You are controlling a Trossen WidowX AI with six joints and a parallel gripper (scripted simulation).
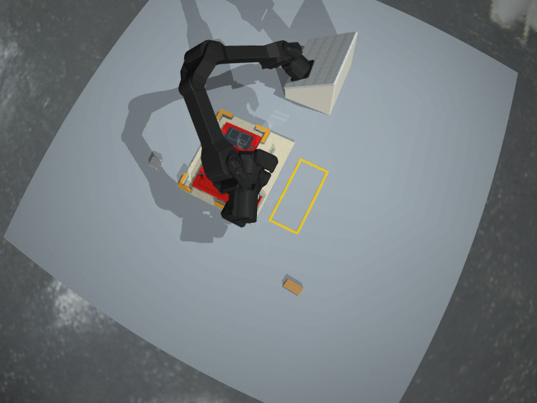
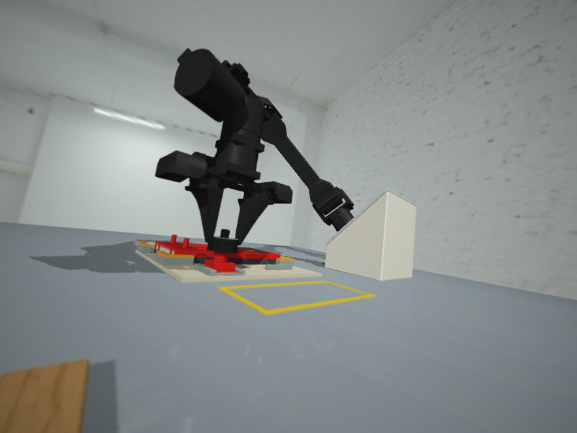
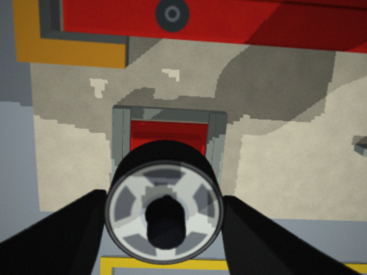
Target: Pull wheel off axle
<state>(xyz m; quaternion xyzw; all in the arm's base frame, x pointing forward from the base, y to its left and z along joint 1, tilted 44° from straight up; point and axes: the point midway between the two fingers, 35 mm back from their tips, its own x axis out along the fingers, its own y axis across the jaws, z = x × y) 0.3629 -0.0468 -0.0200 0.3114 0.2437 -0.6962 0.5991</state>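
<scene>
The black wheel is right at my gripper tip. From my gripper tip the other things lie so: wooden block: 190 mm ahead, 170 mm to the left, 40 mm below; upright axle: 10 mm below.
</scene>
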